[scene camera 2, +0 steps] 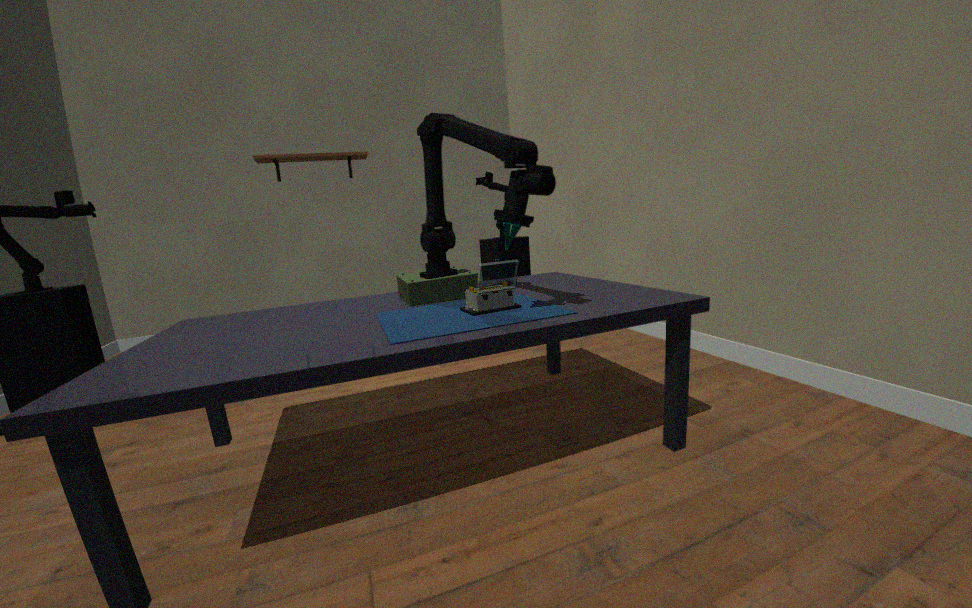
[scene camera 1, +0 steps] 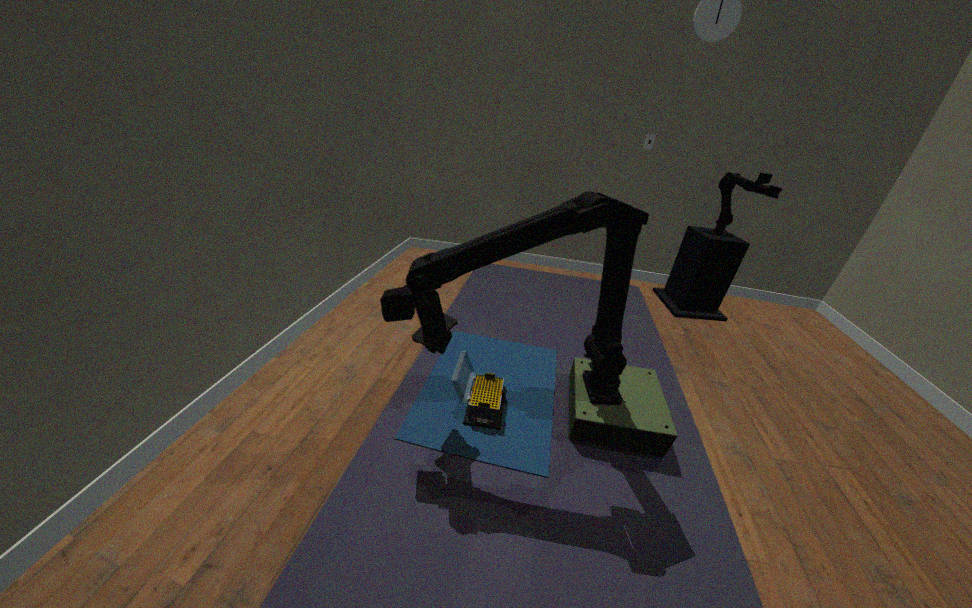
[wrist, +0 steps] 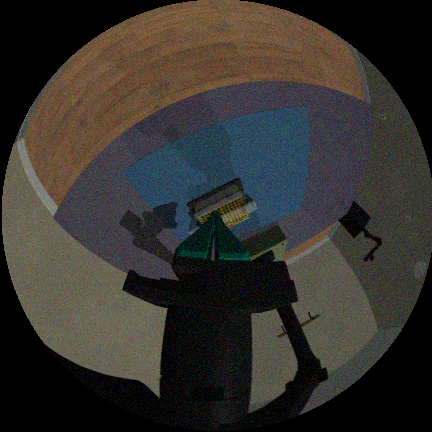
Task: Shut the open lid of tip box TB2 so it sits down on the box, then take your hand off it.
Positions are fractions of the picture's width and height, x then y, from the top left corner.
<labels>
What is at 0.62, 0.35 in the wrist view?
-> A blue mat.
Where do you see a blue mat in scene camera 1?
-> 0.45, 0.69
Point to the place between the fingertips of my gripper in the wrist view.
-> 0.50, 0.50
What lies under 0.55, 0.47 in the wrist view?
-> A pale lid.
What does my gripper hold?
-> Nothing.
</labels>
